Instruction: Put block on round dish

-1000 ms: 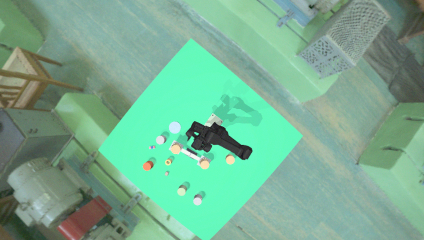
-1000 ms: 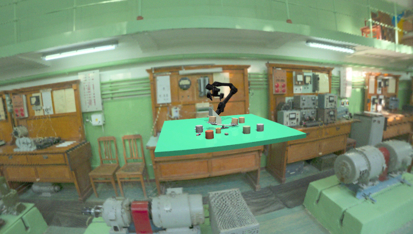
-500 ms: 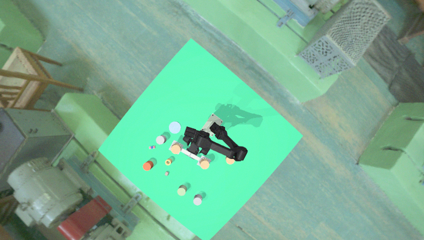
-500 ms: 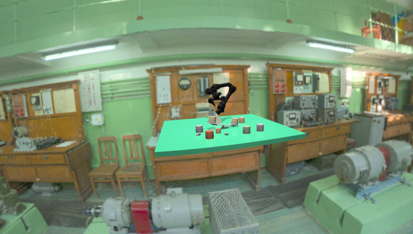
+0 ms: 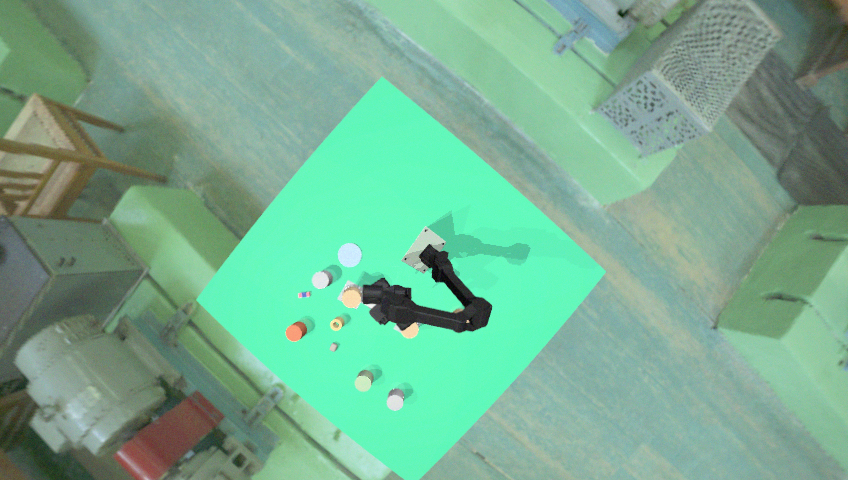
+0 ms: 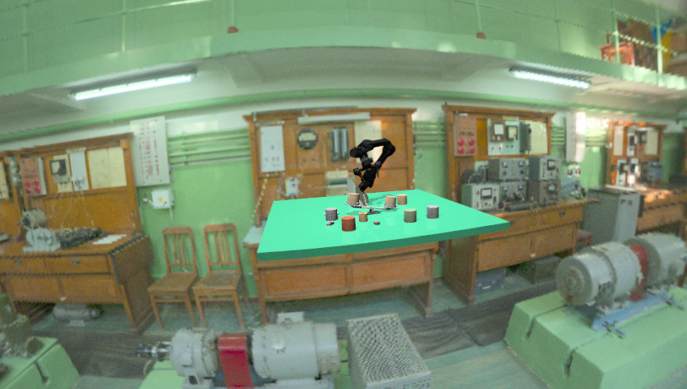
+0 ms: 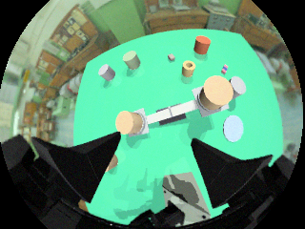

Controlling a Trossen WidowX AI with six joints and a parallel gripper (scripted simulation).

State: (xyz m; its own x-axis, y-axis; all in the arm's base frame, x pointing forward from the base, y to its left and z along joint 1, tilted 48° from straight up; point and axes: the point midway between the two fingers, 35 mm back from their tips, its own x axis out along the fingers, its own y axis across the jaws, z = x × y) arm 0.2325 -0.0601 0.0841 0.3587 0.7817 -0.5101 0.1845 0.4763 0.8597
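The grey block lies 4 cm ahead of my gripper tip, 11 cm to the left of it and 16 cm below it. The rest, counted from my gripper tip: pale green cylinder (36 cm ahead, 13 cm to the left, 16 cm below); then pale blue round dish (2 cm behind, 27 cm to the right, 20 cm below); then yellow ring (23 cm ahead, 12 cm to the right, 18 cm below).
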